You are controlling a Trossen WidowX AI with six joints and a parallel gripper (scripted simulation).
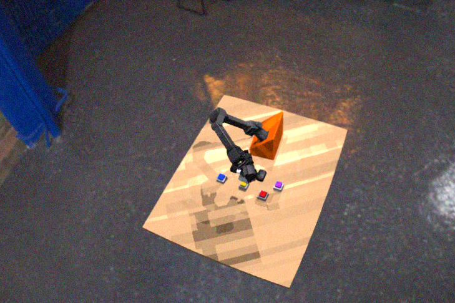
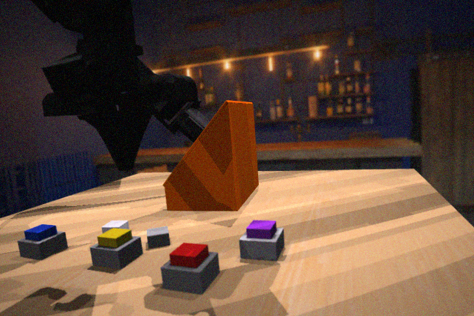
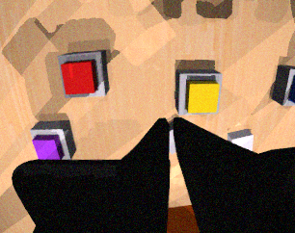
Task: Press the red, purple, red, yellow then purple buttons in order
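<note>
Right now the yellow button is 10 cm below my gripper tip, 4 cm to the right of it and 2 cm behind it. Round my gripper tip: small grey block 12 cm below, 8 cm behind, 1 cm to the right; red button 10 cm below, 8 cm to the left, 2 cm ahead; purple button 15 cm to the left, 10 cm below, 5 cm behind.
</note>
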